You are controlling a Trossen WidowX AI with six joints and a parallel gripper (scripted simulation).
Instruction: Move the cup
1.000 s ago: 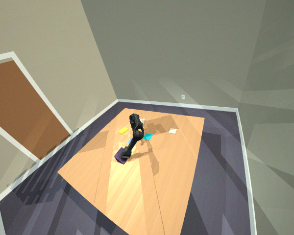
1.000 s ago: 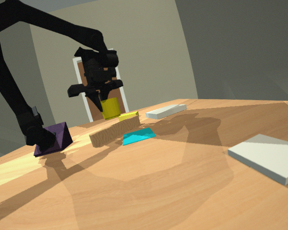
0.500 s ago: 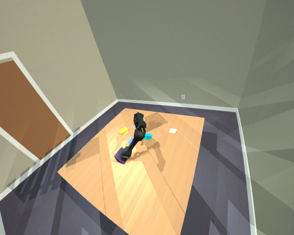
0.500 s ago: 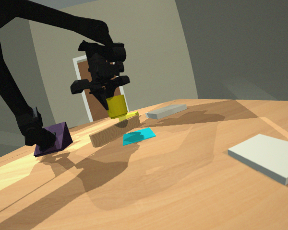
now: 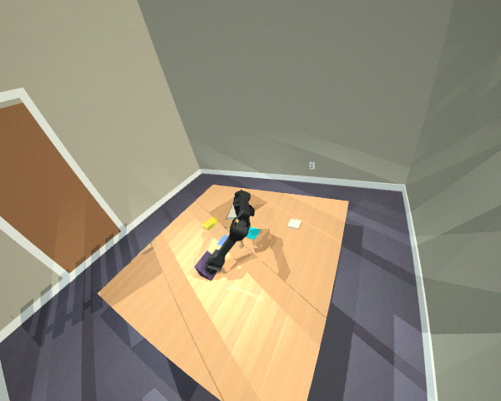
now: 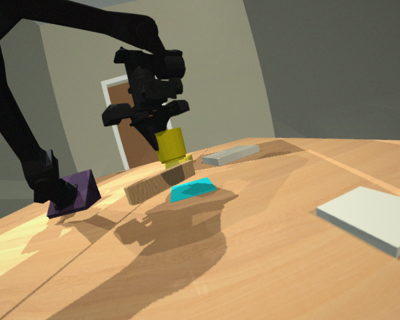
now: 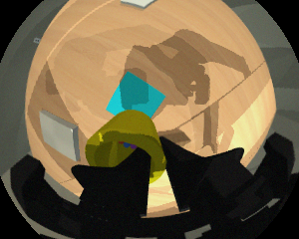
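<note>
My gripper tip is 40 mm short of the cyan pad, 10 mm to the left of it and 110 mm above it. From my gripper tip the other things lie so: long white slab (220 mm ahead, 210 mm to the left, 90 mm below); then light blue pad (80 mm behind, 140 mm to the left, 110 mm below); then yellow cup (20 mm ahead, 20 mm to the left).
</note>
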